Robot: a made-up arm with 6 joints.
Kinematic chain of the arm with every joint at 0, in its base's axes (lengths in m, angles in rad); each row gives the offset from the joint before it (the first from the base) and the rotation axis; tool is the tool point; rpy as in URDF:
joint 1: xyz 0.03 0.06 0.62 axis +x
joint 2: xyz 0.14 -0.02 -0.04 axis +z
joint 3: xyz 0 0.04 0.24 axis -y
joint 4: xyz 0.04 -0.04 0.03 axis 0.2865 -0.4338 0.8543
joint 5: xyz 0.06 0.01 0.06 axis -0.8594 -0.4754 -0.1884
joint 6: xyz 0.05 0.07 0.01 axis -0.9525 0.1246 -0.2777
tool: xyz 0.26 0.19 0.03 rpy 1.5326 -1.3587 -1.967
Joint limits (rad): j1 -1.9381..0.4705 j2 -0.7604..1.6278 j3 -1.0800..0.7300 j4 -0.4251..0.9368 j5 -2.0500..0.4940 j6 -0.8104..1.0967
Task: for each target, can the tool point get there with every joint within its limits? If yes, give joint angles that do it. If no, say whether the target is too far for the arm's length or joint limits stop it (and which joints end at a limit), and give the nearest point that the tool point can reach.
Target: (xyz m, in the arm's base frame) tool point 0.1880 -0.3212 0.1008
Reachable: no: joint limits stop it (at a limit: joint 1) | nearest point 0.1830 -0.1603 0.2312 | short by 0.207 m
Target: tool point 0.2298 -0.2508 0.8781
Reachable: no: joint limits stop it (at a limit: joint 2, joint 4, joint 5, joint 6) | nearest point 0.2546 -0.1919 0.8292 | short by 0.080 m
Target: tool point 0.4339 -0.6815 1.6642
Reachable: no: too far | nearest point 0.3322 -0.3465 1.1964 | short by 0.584 m
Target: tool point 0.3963 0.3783 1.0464
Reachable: yes | joints 0.0494 -0.0992 0.2307 0.6554 -0.1356 0.6053
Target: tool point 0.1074 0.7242 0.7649
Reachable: yes | joints -0.9331 0.5082 0.4158 0.3993 -0.4097 -0.5186
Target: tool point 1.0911 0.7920 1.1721
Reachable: no: too far | nearest point 0.5910 0.4817 0.9381 | short by 0.633 m
